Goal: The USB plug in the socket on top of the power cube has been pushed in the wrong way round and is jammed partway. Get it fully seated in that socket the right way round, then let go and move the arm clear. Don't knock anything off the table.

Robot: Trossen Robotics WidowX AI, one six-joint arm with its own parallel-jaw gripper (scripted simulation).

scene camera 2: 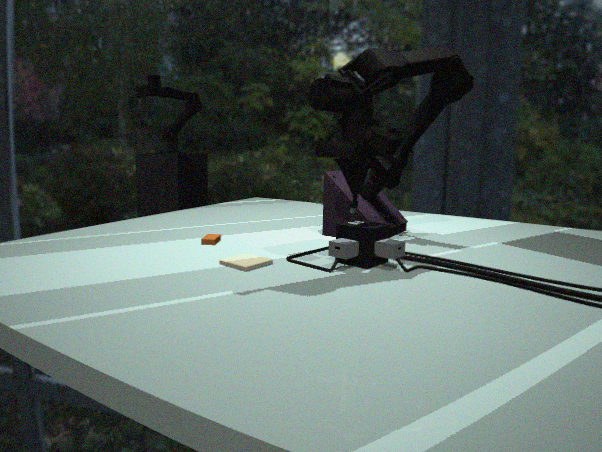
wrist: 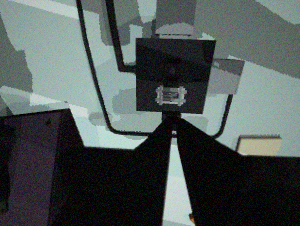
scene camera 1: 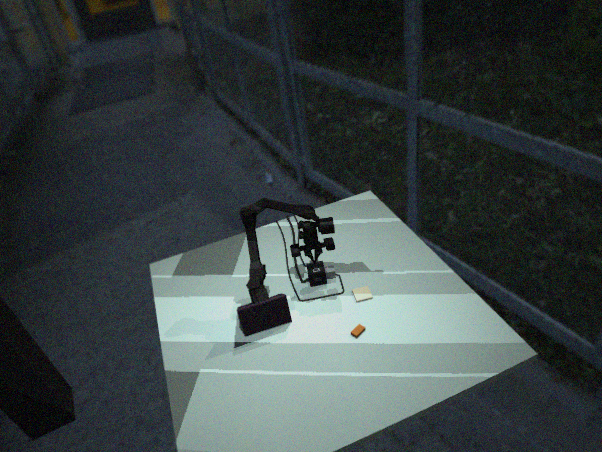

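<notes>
There is a USB plug in my gripper, which is holding it, and the wrist view shows my gripper too. I can see a beige pad as well.
</notes>
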